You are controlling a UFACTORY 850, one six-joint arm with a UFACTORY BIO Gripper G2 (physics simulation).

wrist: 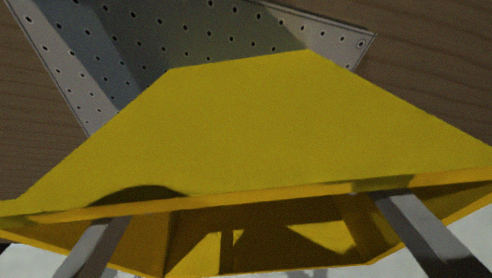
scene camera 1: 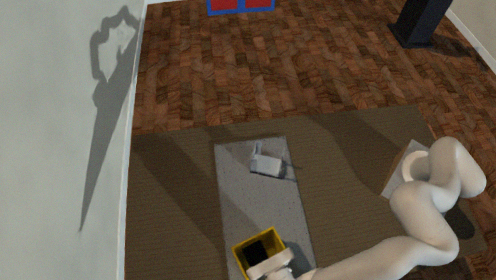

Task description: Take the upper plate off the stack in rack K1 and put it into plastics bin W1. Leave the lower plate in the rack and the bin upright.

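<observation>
The yellow bin W1 [scene camera 1: 272,235] [wrist: 260,125] stands on the perforated board and looks upright. A black plate [scene camera 1: 255,252] lies inside it in the scene view; it cannot be made out in the wrist view. My gripper [wrist: 257,206] is partly open with nothing between its fingers. The fingers reach into the bin's mouth, their tips hidden behind the near rim, and the gripper's body covers part of the bin in the scene view. A pale block with an upright post, probably rack K1 [scene camera 1: 266,165], stands farther back on the board; its lower plate cannot be told apart.
The grey perforated board [scene camera 1: 250,200] [wrist: 82,95] lies on the brown table [scene camera 1: 175,170]. My arm [scene camera 1: 385,257] reaches in from its base at the right. A pale wall [scene camera 1: 60,125] is at the left. A dark stand [scene camera 1: 420,22] and a blue-red object [scene camera 1: 241,6] are farther back.
</observation>
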